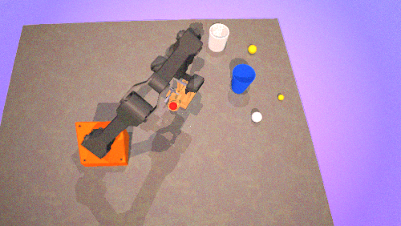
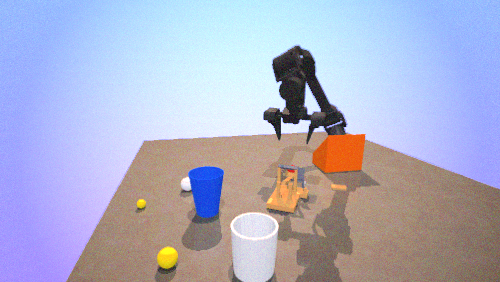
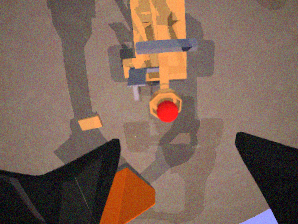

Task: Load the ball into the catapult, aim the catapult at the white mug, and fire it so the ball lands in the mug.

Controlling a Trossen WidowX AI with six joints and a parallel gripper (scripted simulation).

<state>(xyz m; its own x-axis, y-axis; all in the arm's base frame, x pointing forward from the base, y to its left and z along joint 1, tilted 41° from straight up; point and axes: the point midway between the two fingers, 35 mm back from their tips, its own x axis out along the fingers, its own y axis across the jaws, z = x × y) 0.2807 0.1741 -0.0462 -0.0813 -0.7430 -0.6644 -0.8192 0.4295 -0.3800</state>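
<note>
Now: gripper tip 11 cm above the red ball, 2 cm to the left of it and 1 cm past it. The rest, counted from my gripper tip: orange peg: 17 cm behind, 16 cm below, 3 cm to the left; blue cup: 29 cm ahead, 14 cm below, 8 cm to the left; white ball: 34 cm ahead, 15 cm below, 7 cm to the right.
</note>
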